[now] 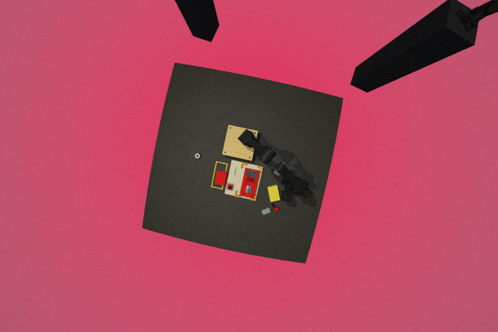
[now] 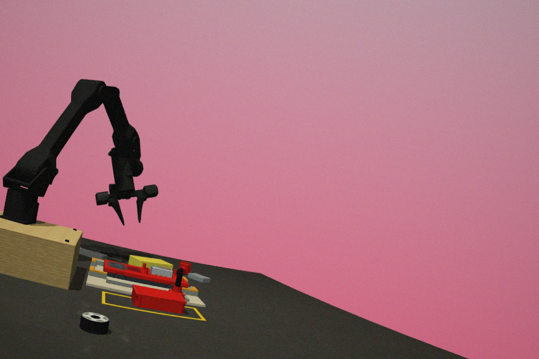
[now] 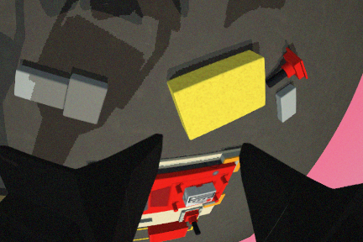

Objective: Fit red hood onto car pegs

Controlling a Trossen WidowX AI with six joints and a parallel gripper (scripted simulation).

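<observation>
My gripper tip is now 40 cm to the left of the hood, 11 cm short of it and 10 cm above it. From my gripper tip the other things lie so: yellow block (10 cm below, 8 cm ahead, 1 cm to the right); then engine block (18 cm to the right, 11 cm ahead, 9 cm below); then pale jig plate (23 cm to the right, 11 cm below, 7 cm ahead).
</observation>
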